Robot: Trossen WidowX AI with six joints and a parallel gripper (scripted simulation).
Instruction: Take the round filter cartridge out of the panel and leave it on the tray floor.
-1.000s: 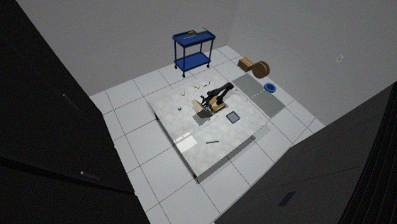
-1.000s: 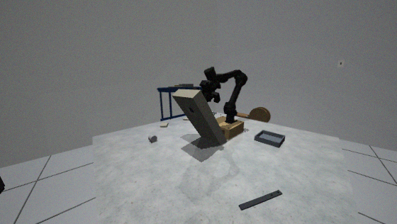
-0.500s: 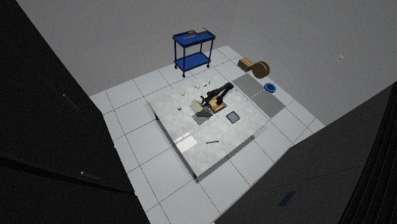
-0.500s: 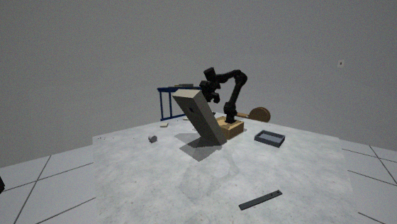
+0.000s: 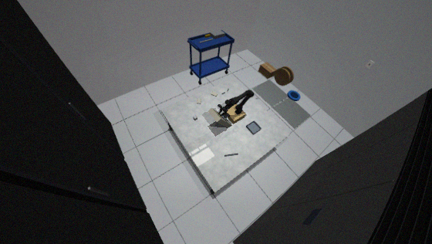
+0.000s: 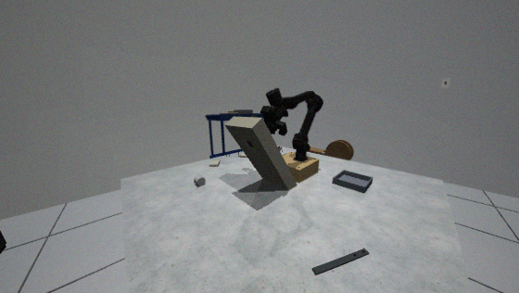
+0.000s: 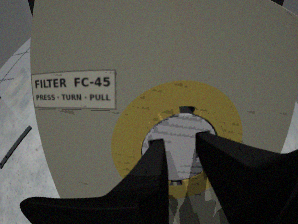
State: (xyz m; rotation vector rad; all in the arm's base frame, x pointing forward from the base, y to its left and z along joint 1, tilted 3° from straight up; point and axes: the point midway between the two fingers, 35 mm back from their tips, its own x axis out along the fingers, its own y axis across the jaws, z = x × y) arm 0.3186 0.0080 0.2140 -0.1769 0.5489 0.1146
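My gripper tip is 10 mm short of the round filter cartridge and 10 mm above it. From my gripper tip the other things lie so: service panel: 40 mm behind, 80 mm below; tray: 430 mm behind, 260 mm to the left, 250 mm below.
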